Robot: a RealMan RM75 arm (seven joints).
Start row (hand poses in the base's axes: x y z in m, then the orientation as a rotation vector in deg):
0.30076 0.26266 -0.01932 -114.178 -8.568 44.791
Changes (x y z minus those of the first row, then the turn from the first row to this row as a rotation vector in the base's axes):
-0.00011 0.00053 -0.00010 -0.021 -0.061 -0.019
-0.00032 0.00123 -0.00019 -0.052 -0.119 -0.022
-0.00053 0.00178 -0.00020 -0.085 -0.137 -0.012
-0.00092 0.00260 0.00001 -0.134 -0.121 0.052
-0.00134 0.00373 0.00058 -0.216 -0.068 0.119
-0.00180 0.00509 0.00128 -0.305 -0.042 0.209
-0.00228 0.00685 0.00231 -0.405 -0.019 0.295
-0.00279 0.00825 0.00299 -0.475 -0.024 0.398
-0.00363 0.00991 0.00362 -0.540 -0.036 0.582
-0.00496 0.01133 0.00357 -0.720 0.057 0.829
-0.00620 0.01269 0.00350 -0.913 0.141 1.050
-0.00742 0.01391 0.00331 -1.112 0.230 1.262
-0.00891 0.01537 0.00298 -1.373 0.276 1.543
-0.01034 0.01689 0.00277 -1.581 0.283 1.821
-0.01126 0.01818 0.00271 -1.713 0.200 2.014
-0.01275 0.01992 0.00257 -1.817 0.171 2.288
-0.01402 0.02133 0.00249 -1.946 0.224 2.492
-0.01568 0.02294 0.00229 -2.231 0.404 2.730
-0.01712 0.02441 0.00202 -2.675 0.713 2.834
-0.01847 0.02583 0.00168 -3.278 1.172 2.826
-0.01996 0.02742 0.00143 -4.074 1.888 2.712
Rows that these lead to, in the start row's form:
0.30065 0.26319 -0.01942 -114.222 -8.577 44.723
0.30044 0.26389 -0.01951 -114.275 -8.597 44.671
0.30023 0.26444 -0.01952 -114.315 -8.605 44.667
0.29984 0.26526 -0.01931 -114.358 -8.642 44.734
0.29942 0.26639 -0.01874 -114.418 -8.649 44.847
0.29896 0.26775 -0.01804 -114.497 -8.692 44.949
0.29848 0.26951 -0.01701 -114.587 -8.729 45.048
0.29797 0.27091 -0.01633 -114.662 -8.810 45.124
0.29713 0.27257 -0.01570 -114.740 -8.979 45.244
0.29580 0.27399 -0.01575 -114.886 -9.109 45.533
0.29456 0.27535 -0.01582 -115.047 -9.213 45.799
0.29334 0.27657 -0.01601 -115.210 -9.303 46.066
0.29185 0.27803 -0.01634 -115.453 -9.465 46.349
0.29042 0.27955 -0.01655 -115.662 -9.667 46.579
0.28950 0.28084 -0.01661 -115.833 -9.864 46.649
0.28801 0.28258 -0.01675 -115.958 -10.122 46.819
0.28674 0.28399 -0.01683 -116.069 -10.251 47.031
0.28508 0.28560 -0.01703 -116.274 -10.283 47.425
0.28364 0.28707 -0.01730 -116.567 -10.045 47.897
0.28229 0.28849 -0.01764 -116.938 -9.543 48.483
0.28080 0.29008 -0.01789 -117.371 -8.707 49.299

